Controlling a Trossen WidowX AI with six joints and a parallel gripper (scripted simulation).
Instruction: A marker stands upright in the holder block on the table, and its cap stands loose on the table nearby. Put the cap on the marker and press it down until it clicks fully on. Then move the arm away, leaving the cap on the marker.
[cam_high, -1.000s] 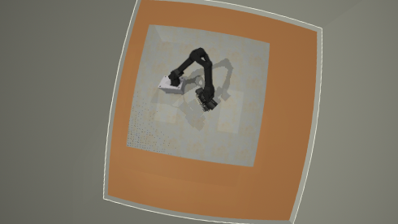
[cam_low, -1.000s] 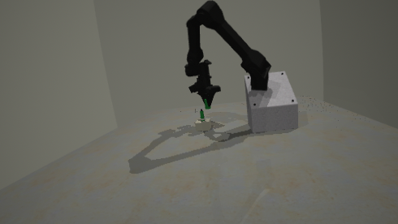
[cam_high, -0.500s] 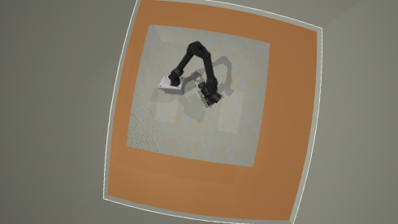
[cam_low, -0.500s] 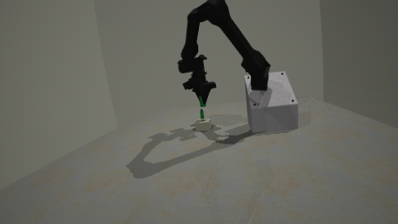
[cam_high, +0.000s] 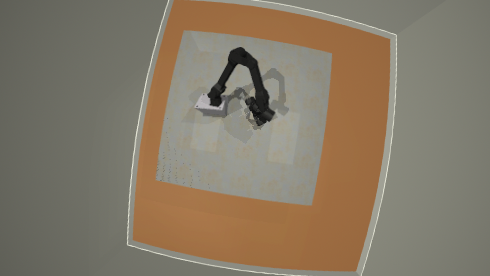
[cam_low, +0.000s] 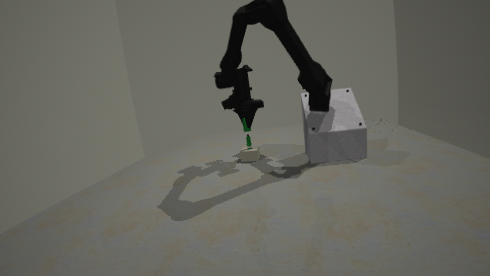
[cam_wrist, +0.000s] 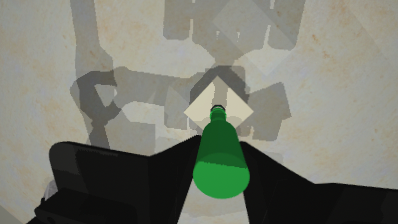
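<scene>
The cream holder block lies 100 mm below my gripper tip. Also, from my gripper tip: green cap 10 mm above.
</scene>
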